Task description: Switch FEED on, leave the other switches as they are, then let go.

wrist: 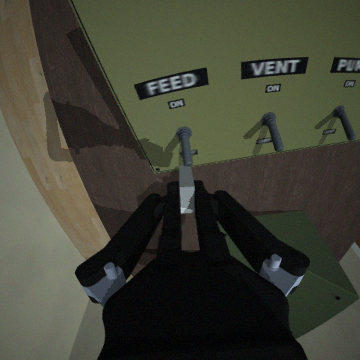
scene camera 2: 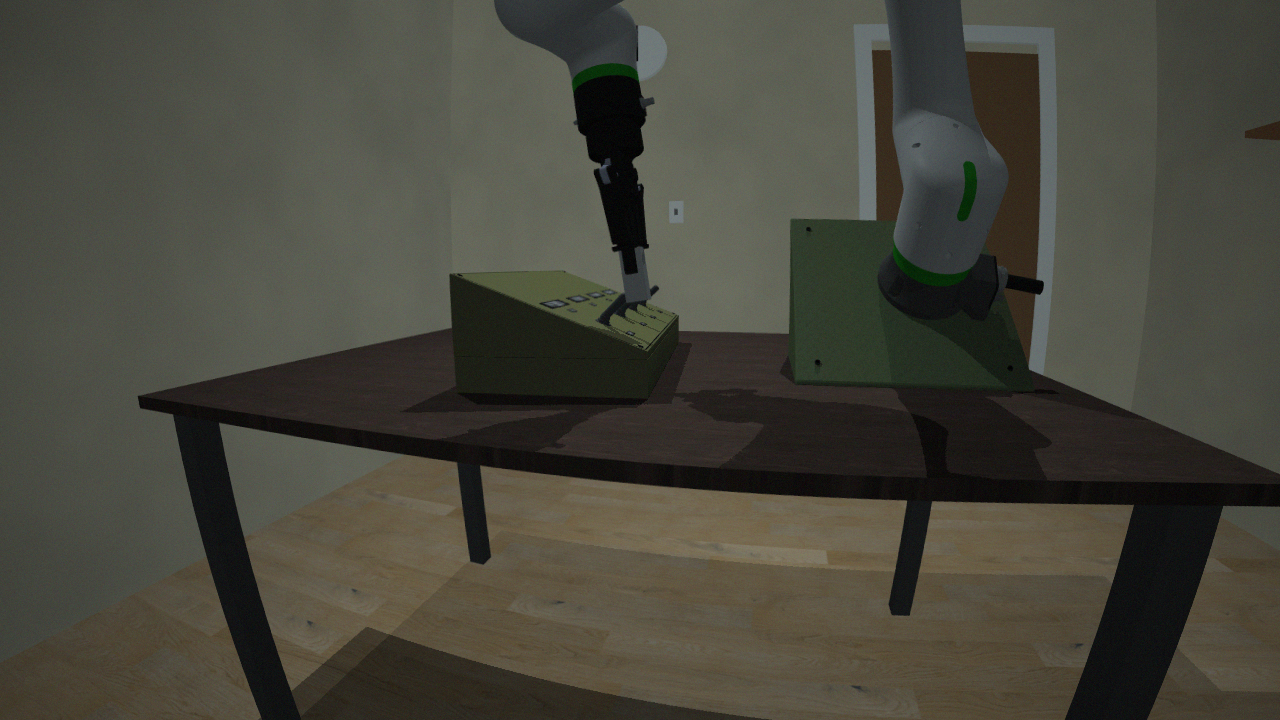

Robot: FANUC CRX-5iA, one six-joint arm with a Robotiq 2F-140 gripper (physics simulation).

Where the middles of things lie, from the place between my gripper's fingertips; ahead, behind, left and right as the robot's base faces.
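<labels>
Olive switch box (scene camera 2: 542,333): my hand 16 cm short of it, 16 cm to the left of it, 4 cm above it.
</labels>
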